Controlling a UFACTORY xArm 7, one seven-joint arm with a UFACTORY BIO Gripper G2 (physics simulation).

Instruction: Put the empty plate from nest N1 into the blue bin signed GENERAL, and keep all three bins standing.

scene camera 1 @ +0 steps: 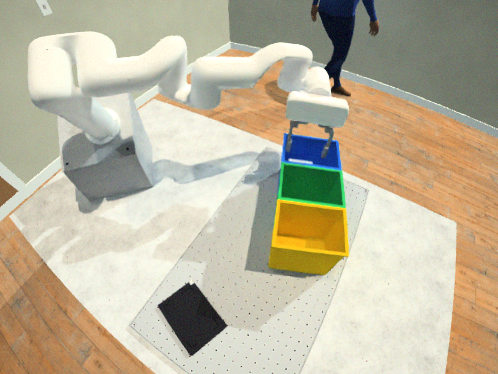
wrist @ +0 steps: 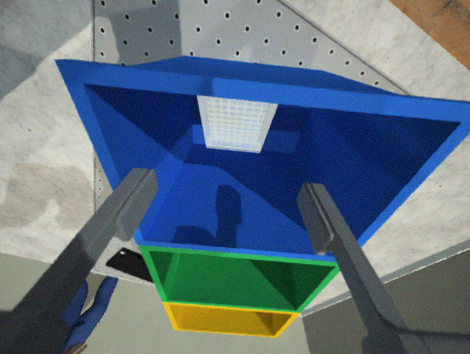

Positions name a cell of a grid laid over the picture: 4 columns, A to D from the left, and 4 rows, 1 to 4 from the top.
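White plate (wrist: B2). Yellow bin (scene camera 1: C3), also in the wrist view (wrist: B4). Green bin (scene camera 1: C2), wrist view (wrist: B4) too. Blue bin (scene camera 1: C2), likewise in the wrist view (wrist: D2). My gripper (scene camera 1: C2).
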